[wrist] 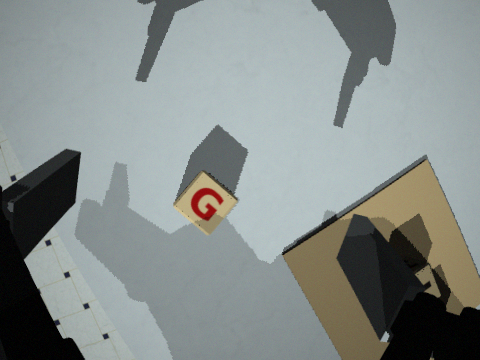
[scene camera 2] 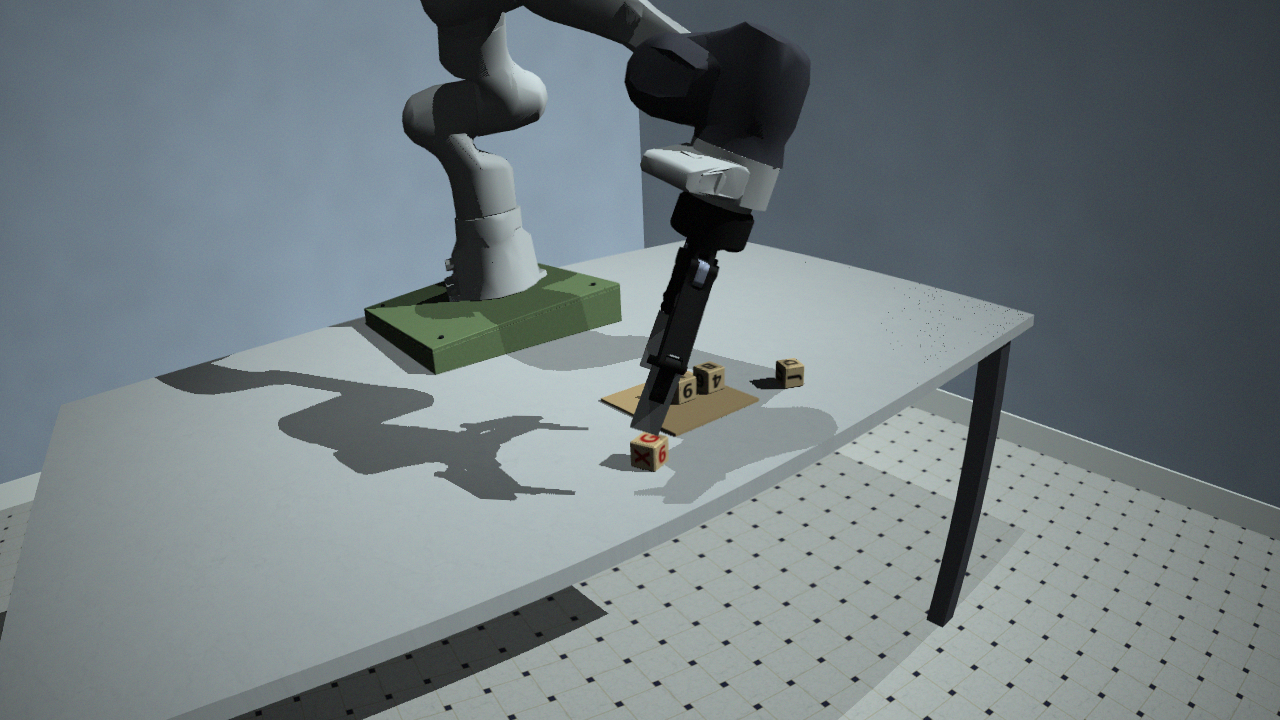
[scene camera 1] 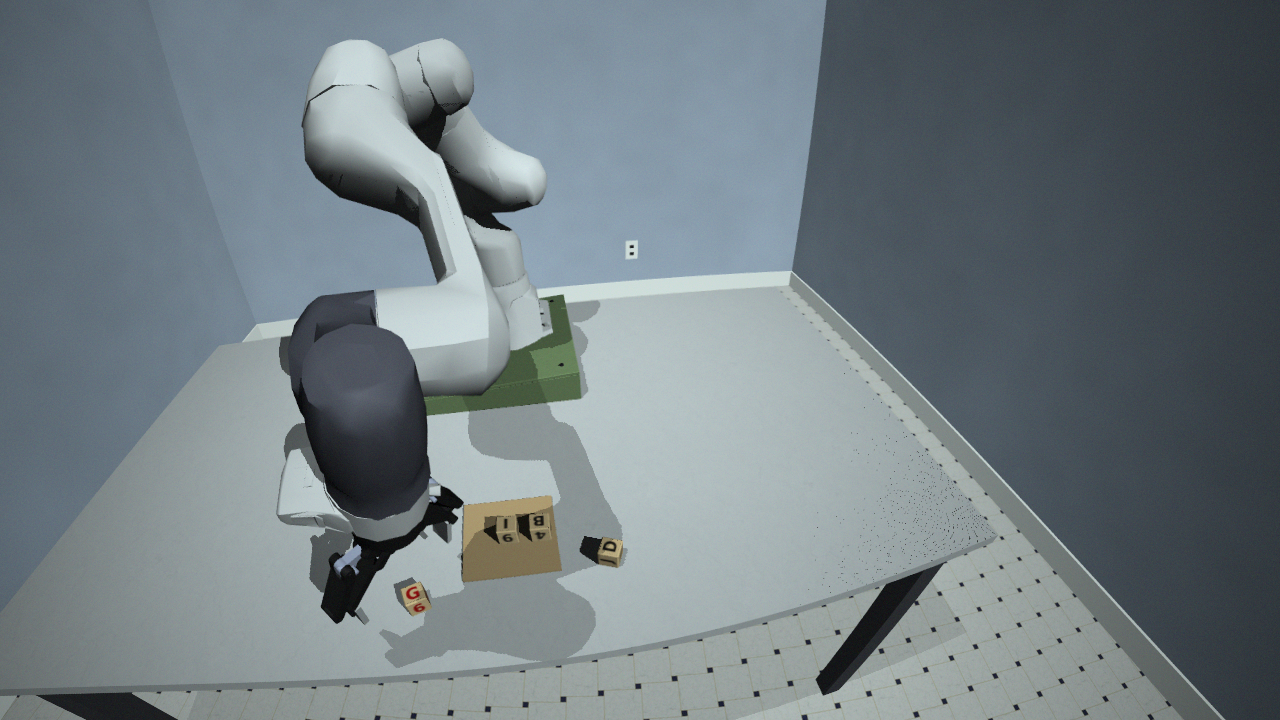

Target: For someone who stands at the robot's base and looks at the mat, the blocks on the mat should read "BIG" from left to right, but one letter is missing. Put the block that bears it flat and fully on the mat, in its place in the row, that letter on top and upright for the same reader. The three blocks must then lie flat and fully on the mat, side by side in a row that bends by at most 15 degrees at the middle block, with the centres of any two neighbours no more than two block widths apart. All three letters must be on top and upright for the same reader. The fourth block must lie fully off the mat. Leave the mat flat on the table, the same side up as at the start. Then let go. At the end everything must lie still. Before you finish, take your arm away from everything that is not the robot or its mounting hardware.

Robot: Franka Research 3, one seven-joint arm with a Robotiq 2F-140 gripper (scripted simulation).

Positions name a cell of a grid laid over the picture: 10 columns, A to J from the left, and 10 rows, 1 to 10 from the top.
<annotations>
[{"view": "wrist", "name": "my gripper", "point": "E6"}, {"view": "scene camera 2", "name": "my gripper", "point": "F6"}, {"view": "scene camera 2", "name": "block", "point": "F6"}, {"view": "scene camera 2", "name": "block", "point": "G6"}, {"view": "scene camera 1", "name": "my gripper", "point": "D8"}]
</annotations>
